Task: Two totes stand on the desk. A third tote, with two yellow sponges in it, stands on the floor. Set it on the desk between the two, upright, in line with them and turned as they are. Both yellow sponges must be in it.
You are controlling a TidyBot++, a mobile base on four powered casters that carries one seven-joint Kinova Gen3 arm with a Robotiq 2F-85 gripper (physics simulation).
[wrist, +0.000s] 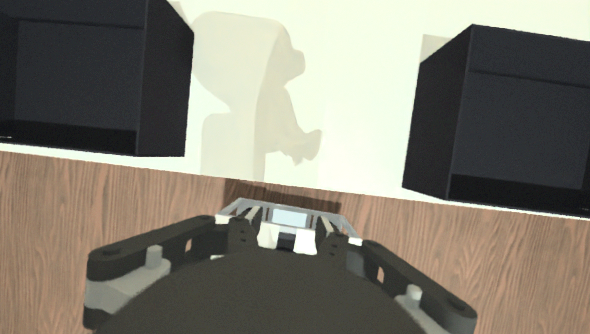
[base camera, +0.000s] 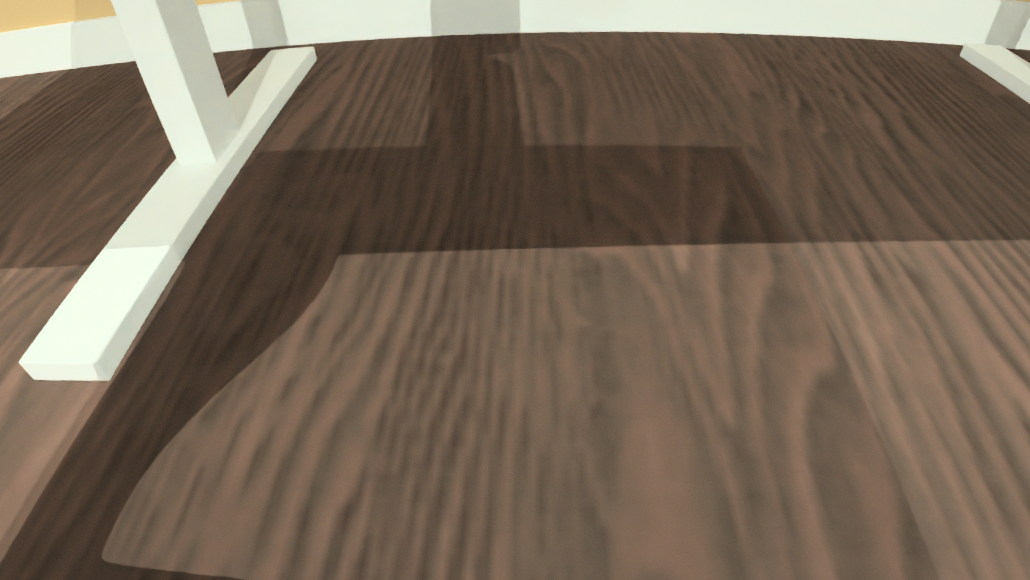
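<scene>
In the wrist view two dark, empty-looking totes stand on the white desk (wrist: 365, 115). The left tote (wrist: 165, 90) is at the upper left, and the right tote (wrist: 437, 120) is at the right, both cut off by the frame. A wide gap lies between them, with the arm's shadow in it. My gripper (wrist: 288, 222) is partly open with nothing between its fingers. In the wrist view it shows in front of the desk's near edge, below the gap. The third tote and the yellow sponges do not show in either view.
A white desk leg (base camera: 172, 79) stands on a long white foot (base camera: 136, 288) at the left in the base view. Another white foot (base camera: 1005, 66) shows at the far right. A grey-framed part with a pale panel (wrist: 289, 218) shows behind the fingers. A white wall base (base camera: 648, 15) runs behind.
</scene>
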